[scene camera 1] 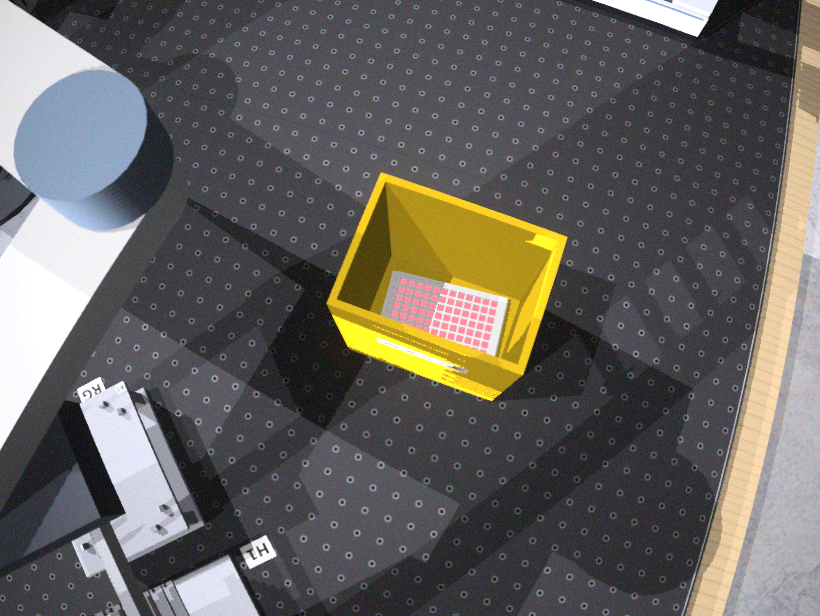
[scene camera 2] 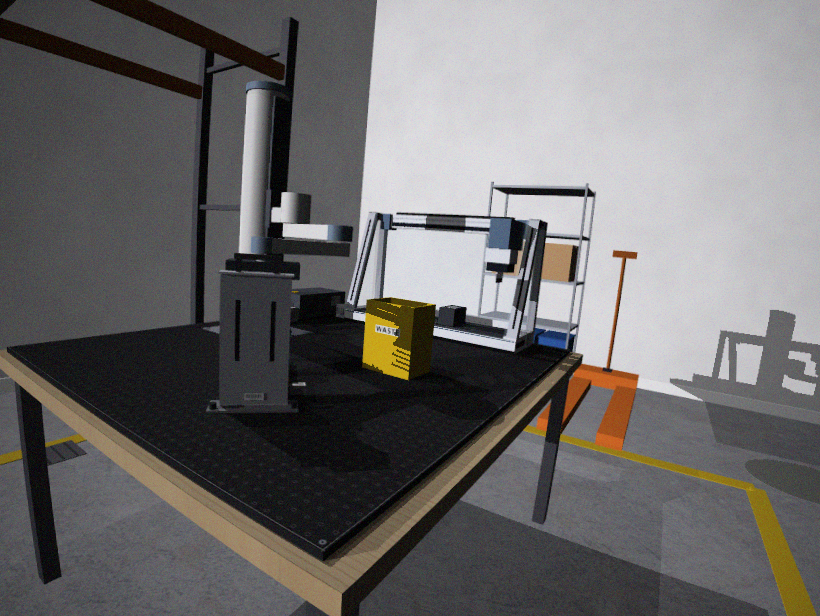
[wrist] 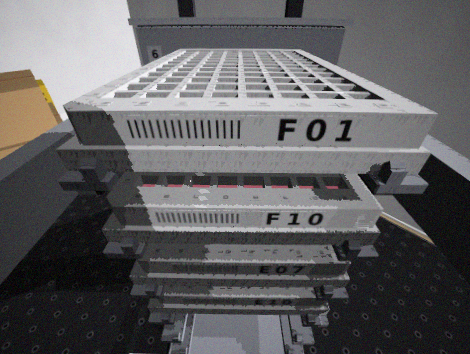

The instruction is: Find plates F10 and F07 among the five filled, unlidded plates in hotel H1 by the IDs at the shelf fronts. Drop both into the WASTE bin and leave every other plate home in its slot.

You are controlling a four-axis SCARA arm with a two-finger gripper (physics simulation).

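Places are measured from the arm's base along level axes (x ahead, y left, z up), in millimetres.
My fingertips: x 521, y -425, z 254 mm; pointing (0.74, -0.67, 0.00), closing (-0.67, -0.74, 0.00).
Note:
For each thing: its middle in the pictures, then the offset to it from my fingertips. "spot": a spot on its surface instead.
- Hotel H1, a spot on its surface: [wrist: 400, 187] spot: dx -74, dy +17, dz +10 mm
- Plate F01, middle of its body: [wrist: 240, 80] dx +0, dy -3, dz +18 mm
- plate F10, middle of its body: [wrist: 239, 135] dx +0, dy -3, dz -10 mm
- Plate E07, middle of its body: [wrist: 238, 177] dx +0, dy -3, dz -38 mm
- yellow WASTE bin, middle of its body: [scene camera 1: 443, 301] [scene camera 2: 398, 336] dx +125, dy +399, dz -141 mm
- plate with pink wells, middle of its body: [scene camera 1: 441, 322] dx +127, dy +399, dz -228 mm
- RG sign, middle of its body: [scene camera 1: 92, 392] dx -215, dy +197, dz -241 mm
- H1 sign, middle of its body: [scene camera 1: 257, 552] dx +26, dy +107, dz -241 mm
Hotel H1 [wrist: 400, 187] fills the wrist view's middle. Plate F01 [wrist: 250, 127] sits on top, with plate F10 [wrist: 290, 219] on the shelf below; pink shows in F10's wells. Plate E07 [wrist: 280, 270] and a plate reading as E10 [wrist: 272, 302] sit lower, in shade. The yellow WASTE bin [scene camera 1: 344, 324] [scene camera 2: 377, 344] holds a plate with pink wells [scene camera 1: 464, 311], ID not readable. My gripper [wrist: 235, 119] is open, its fingers spread along both sides of the stack; F01 hides their pads, so their exact height is unclear. No plate marked F07 shows in the hotel.
A grey stand [scene camera 1: 132, 464] with pins stands beside the RG sign [scene camera 1: 91, 390]. The H1 sign [scene camera 1: 258, 551] lies near the hotel's base. The arm's column [scene camera 2: 255, 165] rises left of the bin. A gantry frame [scene camera 2: 530, 285] stands behind the bin. Cardboard boxes [wrist: 20, 110] show at left.

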